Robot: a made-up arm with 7 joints.
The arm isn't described. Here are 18 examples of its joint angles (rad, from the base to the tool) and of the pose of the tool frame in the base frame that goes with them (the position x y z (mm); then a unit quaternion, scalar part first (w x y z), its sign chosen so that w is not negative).
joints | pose
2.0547 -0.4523 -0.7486 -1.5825 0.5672 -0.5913 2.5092 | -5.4 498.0 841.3 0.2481 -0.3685 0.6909 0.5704
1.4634 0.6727 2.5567 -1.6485 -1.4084 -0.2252 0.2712 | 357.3 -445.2 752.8 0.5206 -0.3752 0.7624 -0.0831
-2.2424 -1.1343 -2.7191 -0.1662 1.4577 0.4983 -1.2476 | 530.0 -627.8 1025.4 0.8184 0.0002 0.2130 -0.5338
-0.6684 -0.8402 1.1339 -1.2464 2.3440 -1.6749 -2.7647 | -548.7 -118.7 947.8 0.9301 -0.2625 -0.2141 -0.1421
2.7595 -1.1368 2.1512 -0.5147 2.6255 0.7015 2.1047 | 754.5 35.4 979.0 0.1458 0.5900 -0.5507 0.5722
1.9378 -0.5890 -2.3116 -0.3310 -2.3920 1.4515 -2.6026 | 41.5 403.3 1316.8 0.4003 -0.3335 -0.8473 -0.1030
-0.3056 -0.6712 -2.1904 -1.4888 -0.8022 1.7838 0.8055 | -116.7 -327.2 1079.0 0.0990 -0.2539 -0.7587 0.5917
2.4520 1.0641 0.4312 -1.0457 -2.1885 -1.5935 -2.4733 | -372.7 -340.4 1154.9 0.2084 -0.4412 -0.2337 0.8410
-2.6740 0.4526 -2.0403 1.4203 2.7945 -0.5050 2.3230 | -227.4 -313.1 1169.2 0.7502 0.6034 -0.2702 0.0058
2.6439 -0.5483 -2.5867 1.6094 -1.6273 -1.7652 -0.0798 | 534.1 -33.8 960.8 0.8605 0.3707 -0.2684 -0.2237
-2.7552 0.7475 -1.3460 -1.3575 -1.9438 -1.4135 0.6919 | -263.1 453.7 965.7 0.2831 -0.6496 -0.6975 0.1068
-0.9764 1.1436 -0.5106 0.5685 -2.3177 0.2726 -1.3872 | 463.2 770.8 743.2 0.5936 -0.7912 -0.1384 0.0501
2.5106 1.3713 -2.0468 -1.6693 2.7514 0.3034 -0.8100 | -620.9 -58.9 492.4 0.2463 -0.6142 0.3755 0.6489
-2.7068 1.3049 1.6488 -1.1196 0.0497 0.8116 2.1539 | -743.6 -17.3 798.1 0.5853 -0.1360 -0.7371 -0.3091
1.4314 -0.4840 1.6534 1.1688 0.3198 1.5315 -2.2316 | -374.7 322.4 1085.9 0.0313 -0.1453 0.9671 0.2063
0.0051 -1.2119 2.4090 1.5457 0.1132 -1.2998 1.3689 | -670.5 -240.7 543.2 0.1447 0.3581 0.3198 -0.8652
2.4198 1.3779 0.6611 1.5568 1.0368 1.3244 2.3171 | -586.5 -175.9 490.4 0.0469 0.2475 0.4712 0.8453
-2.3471 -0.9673 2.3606 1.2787 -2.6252 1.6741 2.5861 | 626.3 -347.1 788.6 0.8756 0.0802 -0.2299 0.4172
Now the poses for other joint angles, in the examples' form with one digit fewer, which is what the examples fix.
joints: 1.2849 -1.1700 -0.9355 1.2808 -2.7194 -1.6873 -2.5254
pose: 122 426 973 0.429 -0.111 0.720 -0.534
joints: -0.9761 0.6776 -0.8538 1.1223 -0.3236 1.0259 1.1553
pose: 112 631 977 0.031 0.639 -0.290 -0.712
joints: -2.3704 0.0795 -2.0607 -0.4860 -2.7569 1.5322 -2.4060
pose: 43 235 1374 0.207 0.756 0.424 0.454
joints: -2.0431 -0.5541 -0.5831 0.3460 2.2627 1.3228 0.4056
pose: 187 -303 1388 0.906 -0.070 0.273 0.315
